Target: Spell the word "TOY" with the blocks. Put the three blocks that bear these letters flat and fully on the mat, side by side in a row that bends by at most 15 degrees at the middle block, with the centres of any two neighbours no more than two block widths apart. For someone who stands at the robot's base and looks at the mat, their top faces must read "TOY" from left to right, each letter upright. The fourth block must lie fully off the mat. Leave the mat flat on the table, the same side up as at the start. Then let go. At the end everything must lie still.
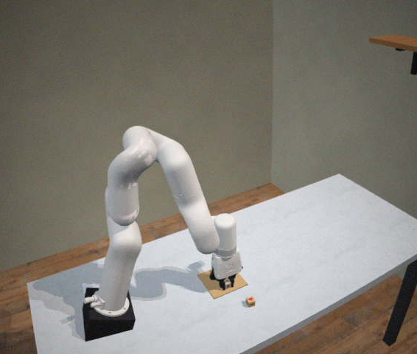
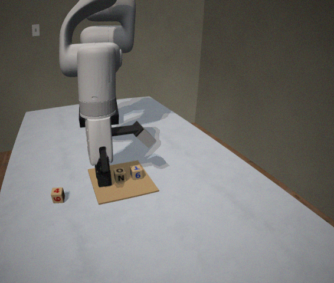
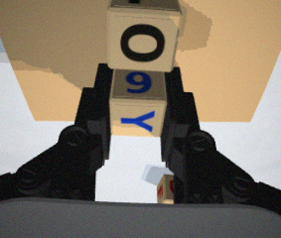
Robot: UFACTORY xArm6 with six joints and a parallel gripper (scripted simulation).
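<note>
Right now my hand is 10 mm above the Y block. Round my hand: tan mat: 40 mm to the left, 20 mm below, 10 mm ahead.
</note>
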